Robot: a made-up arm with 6 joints. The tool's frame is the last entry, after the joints. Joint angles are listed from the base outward.
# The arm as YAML. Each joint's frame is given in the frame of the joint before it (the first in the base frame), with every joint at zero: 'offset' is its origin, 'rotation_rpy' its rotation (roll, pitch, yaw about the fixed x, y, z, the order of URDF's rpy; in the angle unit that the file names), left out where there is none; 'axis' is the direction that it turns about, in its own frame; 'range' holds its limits. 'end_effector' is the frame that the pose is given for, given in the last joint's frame.
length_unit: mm
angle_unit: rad
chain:
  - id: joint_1
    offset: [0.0, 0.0, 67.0]
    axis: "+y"
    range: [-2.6, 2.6]
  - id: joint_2
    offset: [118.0, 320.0, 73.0]
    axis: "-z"
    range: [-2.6, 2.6]
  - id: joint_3
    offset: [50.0, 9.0, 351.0]
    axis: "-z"
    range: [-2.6, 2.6]
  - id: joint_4
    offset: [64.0, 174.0, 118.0]
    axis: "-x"
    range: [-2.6, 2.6]
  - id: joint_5
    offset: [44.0, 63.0, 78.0]
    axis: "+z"
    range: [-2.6, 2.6]
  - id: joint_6
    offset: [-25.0, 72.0, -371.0]
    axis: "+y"
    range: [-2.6, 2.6]
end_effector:
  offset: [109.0, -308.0, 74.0]
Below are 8 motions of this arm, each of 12 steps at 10 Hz.
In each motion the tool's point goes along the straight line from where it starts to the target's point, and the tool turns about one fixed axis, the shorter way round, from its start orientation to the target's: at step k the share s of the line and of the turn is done. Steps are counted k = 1, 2, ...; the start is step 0. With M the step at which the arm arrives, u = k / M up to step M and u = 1 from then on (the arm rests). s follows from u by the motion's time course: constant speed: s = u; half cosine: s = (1 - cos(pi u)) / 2; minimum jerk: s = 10 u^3 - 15 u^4 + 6 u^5.
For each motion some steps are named. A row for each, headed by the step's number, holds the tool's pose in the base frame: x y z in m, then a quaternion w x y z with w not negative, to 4 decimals.
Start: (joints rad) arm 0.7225 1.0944 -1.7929 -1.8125 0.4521 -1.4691
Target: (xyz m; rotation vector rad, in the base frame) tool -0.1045 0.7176 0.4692 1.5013 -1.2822 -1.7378
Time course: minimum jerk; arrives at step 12
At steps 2, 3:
2: 0.2521 0.6660 0.3730 0.5094 0.6545 -0.1128 -0.5471
3: 0.2270 0.6696 0.3798 0.4944 0.6518 -0.1399 -0.5578

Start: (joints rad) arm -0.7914 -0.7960 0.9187 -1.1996 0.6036 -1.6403
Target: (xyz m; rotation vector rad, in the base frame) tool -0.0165 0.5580 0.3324 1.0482 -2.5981 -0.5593
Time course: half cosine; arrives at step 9
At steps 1, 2, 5, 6, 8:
1: 0.0240 0.6201 0.5064 0.0923 0.5563 -0.8247 -0.0430
2: 0.0204 0.6145 0.4908 0.0970 0.5404 -0.8339 -0.0567
5: 0.0007 0.5844 0.4065 0.1217 0.4493 -0.8754 -0.1306
6: -0.0061 0.5740 0.3772 0.1299 0.4159 -0.8865 -0.1558
8: -0.0152 0.5599 0.3378 0.1405 0.3696 -0.8988 -0.1893

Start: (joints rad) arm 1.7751 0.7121 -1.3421 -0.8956 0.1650 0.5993
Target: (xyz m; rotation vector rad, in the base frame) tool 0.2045 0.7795 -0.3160 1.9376 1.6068 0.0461
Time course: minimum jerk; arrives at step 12
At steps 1, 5, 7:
1: 0.1975 0.6918 -0.1626 0.2190 0.5452 0.8072 0.0565
5: 0.1999 0.7219 -0.2153 0.2517 0.6156 0.7455 0.0435
7: 0.2021 0.7490 -0.2626 0.2789 0.6735 0.6838 0.0314

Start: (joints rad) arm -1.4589 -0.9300 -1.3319 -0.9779 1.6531 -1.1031
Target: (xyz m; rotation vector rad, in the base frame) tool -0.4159 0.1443 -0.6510 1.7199 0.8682 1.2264
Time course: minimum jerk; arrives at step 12
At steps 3, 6, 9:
3: -0.5087 0.3927 -0.2577 0.0828 0.3465 0.3659 0.8597
6: -0.4677 0.2828 -0.4317 0.2418 0.5207 0.3741 0.7283
9: -0.4266 0.1730 -0.6056 0.3832 0.6569 0.3551 0.5437

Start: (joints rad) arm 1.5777 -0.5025 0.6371 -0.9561 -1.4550 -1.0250
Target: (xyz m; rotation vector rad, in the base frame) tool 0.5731 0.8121 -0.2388 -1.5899 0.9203 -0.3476
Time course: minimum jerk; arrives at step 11
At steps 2, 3, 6, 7, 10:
2: 0.5064 0.7155 -0.0215 0.5267 -0.5239 0.4407 -0.5039
3: 0.5123 0.7240 -0.0406 0.5362 -0.5418 0.4395 -0.4751
6: 0.5441 0.7701 -0.1443 0.5759 -0.6266 0.4238 -0.3100
7: 0.5552 0.7861 -0.1804 0.5849 -0.6509 0.4146 -0.2496
10: 0.5726 0.8114 -0.2373 0.5938 -0.6834 0.3965 -0.1521

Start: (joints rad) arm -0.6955 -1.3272 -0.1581 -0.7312 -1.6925 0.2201
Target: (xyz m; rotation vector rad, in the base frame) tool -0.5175 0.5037 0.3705 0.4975 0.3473 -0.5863
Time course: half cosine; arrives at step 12
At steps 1, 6, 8, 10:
1: -0.4014 0.2657 0.2009 0.9864 0.0404 0.1295 -0.0929
6: -0.4585 0.3826 0.2842 0.9601 0.1407 0.1503 -0.1891
8: -0.4880 0.4432 0.3274 0.9388 0.1916 0.1598 -0.2375
10: -0.5096 0.4875 0.3589 0.9199 0.2282 0.1663 -0.2721

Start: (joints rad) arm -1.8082 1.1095 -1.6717 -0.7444 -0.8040 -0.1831
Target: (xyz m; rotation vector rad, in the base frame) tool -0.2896 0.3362 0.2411 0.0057 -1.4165 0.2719
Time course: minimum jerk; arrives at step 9
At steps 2, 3, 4, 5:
2: -0.2915 0.4323 0.0436 0.7018 0.2552 -0.6527 0.1277
3: -0.2912 0.4184 0.0722 0.7119 0.2193 -0.6548 0.1277
4: -0.2909 0.3990 0.1121 0.7244 0.1687 -0.6562 0.1275
5: -0.2904 0.3775 0.1563 0.7359 0.1121 -0.6556 0.1269

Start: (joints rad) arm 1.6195 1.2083 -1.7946 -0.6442 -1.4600 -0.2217
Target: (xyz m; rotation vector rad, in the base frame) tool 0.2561 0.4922 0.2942 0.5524 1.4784 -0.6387
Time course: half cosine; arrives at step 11
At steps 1, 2, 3, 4, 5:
1: 0.3702 0.4365 0.1565 0.4891 -0.2104 0.7597 -0.3732
2: 0.3634 0.4398 0.1648 0.5036 -0.1834 0.7587 -0.3703
3: 0.3525 0.4451 0.1779 0.5253 -0.1404 0.7557 -0.3650
4: 0.3385 0.4520 0.1947 0.5514 -0.0847 0.7493 -0.3569
5: 0.3226 0.4597 0.2139 0.5785 -0.0208 0.7383 -0.3460

